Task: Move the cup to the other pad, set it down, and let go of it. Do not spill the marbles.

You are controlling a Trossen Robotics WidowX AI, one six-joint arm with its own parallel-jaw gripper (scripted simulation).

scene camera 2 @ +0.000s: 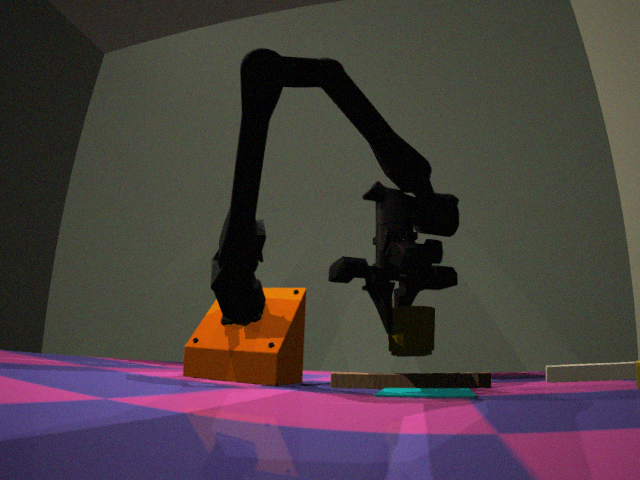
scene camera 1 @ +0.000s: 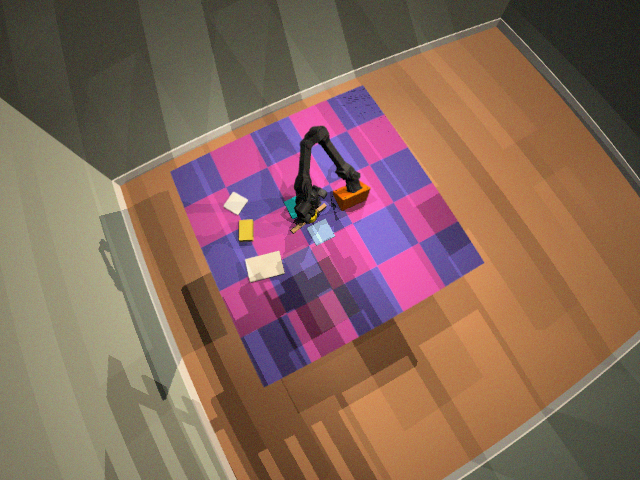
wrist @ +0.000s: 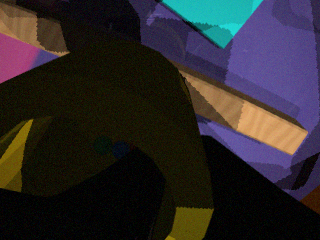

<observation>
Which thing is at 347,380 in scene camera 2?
A wooden bar.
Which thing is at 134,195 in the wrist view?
My gripper.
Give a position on a teal pad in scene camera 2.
387,392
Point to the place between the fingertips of my gripper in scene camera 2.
393,333
</observation>
